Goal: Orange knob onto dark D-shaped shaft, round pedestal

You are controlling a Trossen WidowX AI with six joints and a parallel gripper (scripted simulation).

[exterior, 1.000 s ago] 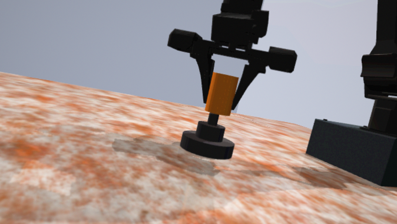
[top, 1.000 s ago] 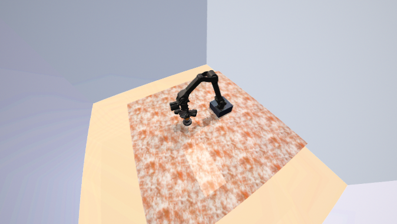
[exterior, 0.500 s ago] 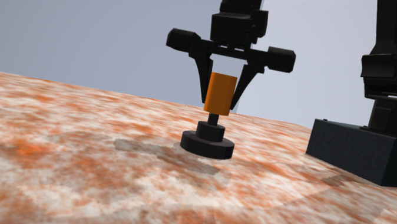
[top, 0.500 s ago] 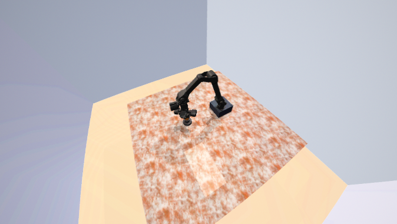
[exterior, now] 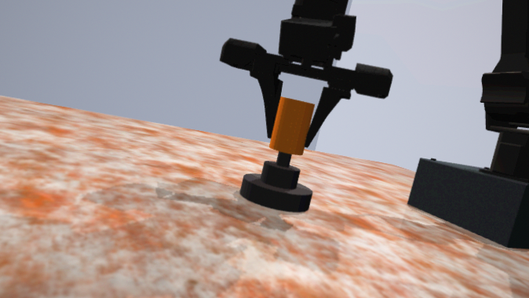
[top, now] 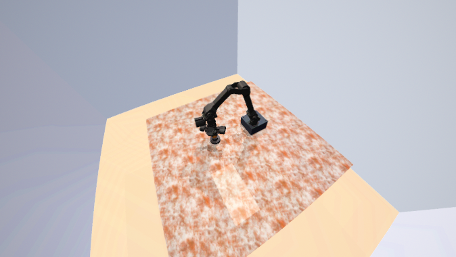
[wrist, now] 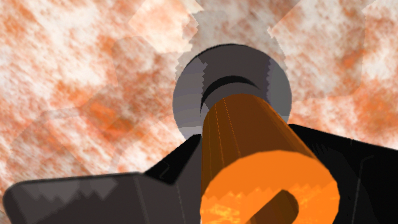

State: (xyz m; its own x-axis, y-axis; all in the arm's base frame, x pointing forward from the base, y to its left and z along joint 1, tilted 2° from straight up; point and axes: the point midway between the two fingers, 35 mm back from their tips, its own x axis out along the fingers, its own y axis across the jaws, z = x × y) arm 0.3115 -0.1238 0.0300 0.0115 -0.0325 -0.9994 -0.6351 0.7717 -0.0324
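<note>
Now: gripper tip 2 cm below the orange knob. Round my gripper tip: pedestal (4 cm below).
</note>
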